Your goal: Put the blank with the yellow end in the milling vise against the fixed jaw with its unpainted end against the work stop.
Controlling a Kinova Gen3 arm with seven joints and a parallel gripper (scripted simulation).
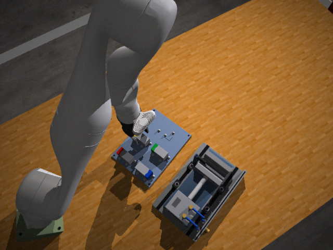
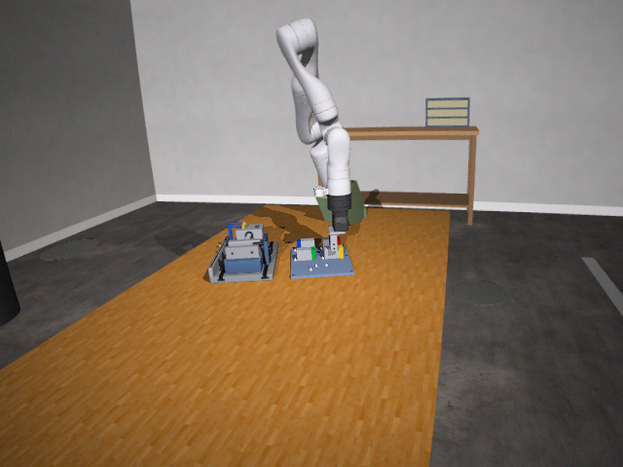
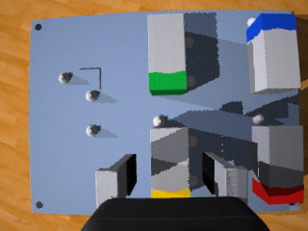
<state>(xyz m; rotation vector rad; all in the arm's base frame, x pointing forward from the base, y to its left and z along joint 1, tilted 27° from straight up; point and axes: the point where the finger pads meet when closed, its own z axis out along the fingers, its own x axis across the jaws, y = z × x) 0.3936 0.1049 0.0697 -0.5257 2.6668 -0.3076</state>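
Right now my hand is 3 cm above the yellow-ended blank. Round my hand: blue plate: 2 cm ahead, 4 cm to the right, 5 cm below; red-ended blank: 8 cm behind, 3 cm to the right, 3 cm below; green-ended blank: 3 cm ahead, 8 cm to the right, 3 cm below.
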